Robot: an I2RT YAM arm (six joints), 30 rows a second.
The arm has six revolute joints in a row. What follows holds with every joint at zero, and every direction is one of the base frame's. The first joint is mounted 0.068 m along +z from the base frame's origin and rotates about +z. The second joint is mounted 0.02 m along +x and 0.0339 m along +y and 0.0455 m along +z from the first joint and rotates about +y. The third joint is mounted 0.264 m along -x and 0.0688 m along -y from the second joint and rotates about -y. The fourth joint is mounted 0.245 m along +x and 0.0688 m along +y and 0.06 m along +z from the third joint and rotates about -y. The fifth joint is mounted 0.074 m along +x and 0.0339 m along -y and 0.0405 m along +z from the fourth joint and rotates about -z. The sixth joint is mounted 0.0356 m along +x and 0.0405 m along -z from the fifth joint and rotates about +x. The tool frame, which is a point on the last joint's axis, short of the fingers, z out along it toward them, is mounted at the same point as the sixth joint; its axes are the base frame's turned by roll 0, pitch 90 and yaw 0 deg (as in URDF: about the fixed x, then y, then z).
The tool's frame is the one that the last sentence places.
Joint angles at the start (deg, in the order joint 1, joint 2, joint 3, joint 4, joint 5, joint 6):
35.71, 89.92, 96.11, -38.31, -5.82, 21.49
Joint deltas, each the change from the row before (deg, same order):
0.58, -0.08, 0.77, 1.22, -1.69, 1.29
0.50, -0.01, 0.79, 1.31, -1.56, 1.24
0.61, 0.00, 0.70, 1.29, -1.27, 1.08
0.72, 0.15, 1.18, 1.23, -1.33, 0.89
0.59, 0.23, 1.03, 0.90, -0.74, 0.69
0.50, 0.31, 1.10, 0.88, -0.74, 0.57
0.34, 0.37, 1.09, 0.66, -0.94, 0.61
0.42, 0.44, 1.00, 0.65, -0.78, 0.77
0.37, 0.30, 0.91, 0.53, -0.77, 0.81
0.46, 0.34, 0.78, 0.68, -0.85, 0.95
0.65, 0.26, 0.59, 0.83, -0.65, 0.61
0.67, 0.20, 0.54, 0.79, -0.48, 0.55
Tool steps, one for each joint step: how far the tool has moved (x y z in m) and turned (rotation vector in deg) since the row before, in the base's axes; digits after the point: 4 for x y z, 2 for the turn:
-0.0025, 0.0038, 0.0070, 2.72, -0.40, 1.37
-0.0020, 0.0035, 0.0069, 2.62, -0.46, 1.27
-0.0024, 0.0038, 0.0063, 2.31, -0.52, 1.26
-0.0028, 0.0044, 0.0081, 2.35, -0.82, 1.56
-0.0020, 0.0036, 0.0062, 1.68, -0.65, 1.01
-0.0015, 0.0033, 0.0061, 1.58, -0.71, 0.99
-0.0009, 0.0027, 0.0054, 1.46, -0.40, 1.03
-0.0008, 0.0033, 0.0044, 1.38, -0.17, 0.93
-0.0013, 0.0025, 0.0045, 1.34, -0.08, 0.88
-0.0014, 0.0032, 0.0037, 1.40, 0.07, 1.02
-0.0023, 0.0039, 0.0034, 1.20, -0.26, 1.13
-0.0026, 0.0037, 0.0034, 1.11, -0.30, 1.01

